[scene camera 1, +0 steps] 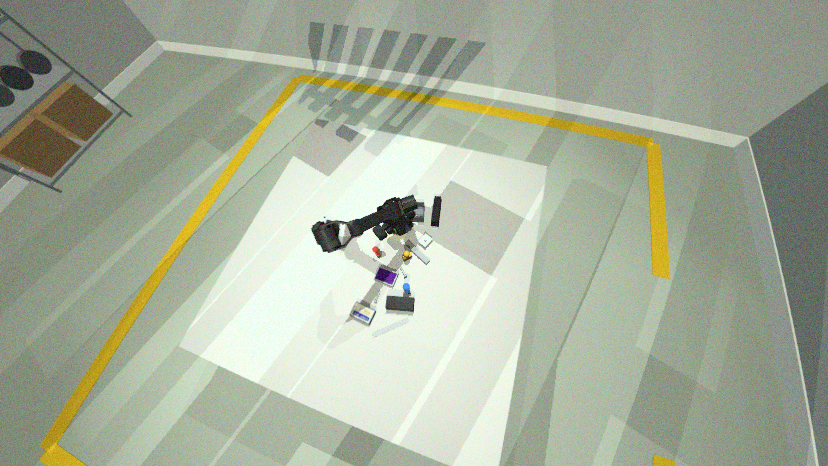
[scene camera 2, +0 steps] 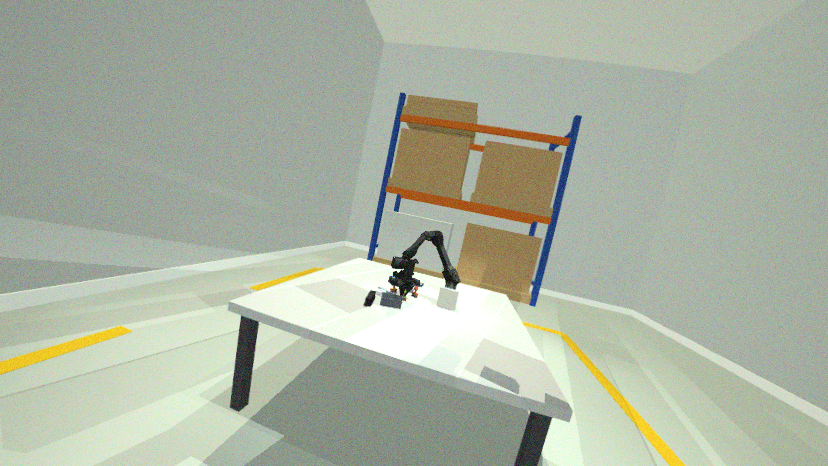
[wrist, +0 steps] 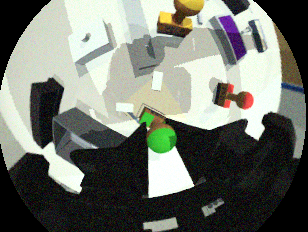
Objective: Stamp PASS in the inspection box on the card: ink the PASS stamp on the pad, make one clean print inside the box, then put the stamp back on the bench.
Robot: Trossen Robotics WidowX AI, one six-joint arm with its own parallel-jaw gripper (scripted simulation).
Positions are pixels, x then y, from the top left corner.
Scene:
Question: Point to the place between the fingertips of my gripper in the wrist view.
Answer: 156, 123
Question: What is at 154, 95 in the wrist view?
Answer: A pale beige sheet.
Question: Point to a black bar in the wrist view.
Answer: At 45, 98

